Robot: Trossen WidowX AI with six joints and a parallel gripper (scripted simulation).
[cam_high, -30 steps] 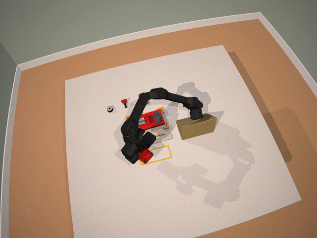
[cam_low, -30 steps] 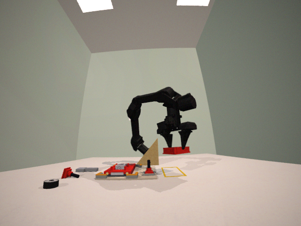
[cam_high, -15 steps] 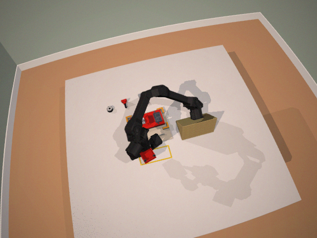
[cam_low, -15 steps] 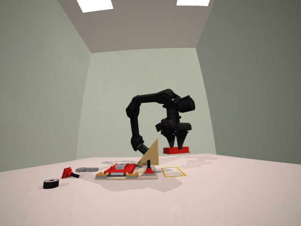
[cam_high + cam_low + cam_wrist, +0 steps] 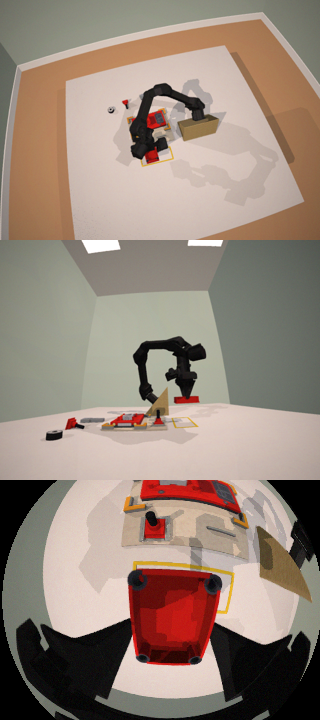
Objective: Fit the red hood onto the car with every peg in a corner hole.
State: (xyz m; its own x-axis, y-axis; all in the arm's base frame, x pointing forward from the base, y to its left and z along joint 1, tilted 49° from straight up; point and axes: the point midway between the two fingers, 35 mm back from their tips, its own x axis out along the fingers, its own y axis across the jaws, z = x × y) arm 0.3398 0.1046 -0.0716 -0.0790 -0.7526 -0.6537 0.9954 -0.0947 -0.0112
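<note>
Right now my gripper tip is 12 cm to the left of the black post, 6 cm above it and 2 cm short of it. From my gripper tip the other things lie so: red hood: 1 cm below; then grey engine block: 24 cm to the right, 8 cm below, 1 cm behind; then black wheel: 43 cm to the right, 16 cm ahead, 9 cm below.
</note>
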